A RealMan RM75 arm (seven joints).
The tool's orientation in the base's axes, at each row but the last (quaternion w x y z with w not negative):
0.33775 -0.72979 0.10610 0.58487
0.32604 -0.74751 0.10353 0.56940
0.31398 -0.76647 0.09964 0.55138
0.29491 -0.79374 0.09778 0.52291
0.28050 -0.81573 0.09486 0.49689
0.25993 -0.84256 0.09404 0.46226
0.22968 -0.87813 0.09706 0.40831
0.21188 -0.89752 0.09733 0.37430
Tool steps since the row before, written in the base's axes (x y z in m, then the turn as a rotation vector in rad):
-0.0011 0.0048 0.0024 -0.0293 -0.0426 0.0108
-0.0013 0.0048 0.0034 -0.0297 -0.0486 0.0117
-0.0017 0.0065 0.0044 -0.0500 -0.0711 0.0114
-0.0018 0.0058 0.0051 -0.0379 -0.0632 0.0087
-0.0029 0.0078 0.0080 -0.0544 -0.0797 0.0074
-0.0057 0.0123 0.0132 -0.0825 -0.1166 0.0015
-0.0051 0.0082 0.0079 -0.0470 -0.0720 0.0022
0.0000 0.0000 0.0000 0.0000 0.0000 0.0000
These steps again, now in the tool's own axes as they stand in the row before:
-0.0014 -0.0039 0.0036 -0.0288 0.0441 -0.0043
-0.0025 -0.0042 0.0035 -0.0311 0.0485 -0.0078
-0.0034 -0.0059 0.0043 -0.0427 0.0764 -0.0051
-0.0044 -0.0057 0.0033 -0.0339 0.0654 -0.0092
-0.0074 -0.0081 0.0037 -0.0428 0.0866 -0.0054
-0.0131 -0.0128 0.0048 -0.0566 0.1312 -0.0016
-0.0092 -0.0079 0.0030 -0.0333 0.0792 -0.0044
0.0000 0.0000 0.0000 0.0000 0.0000 0.0000

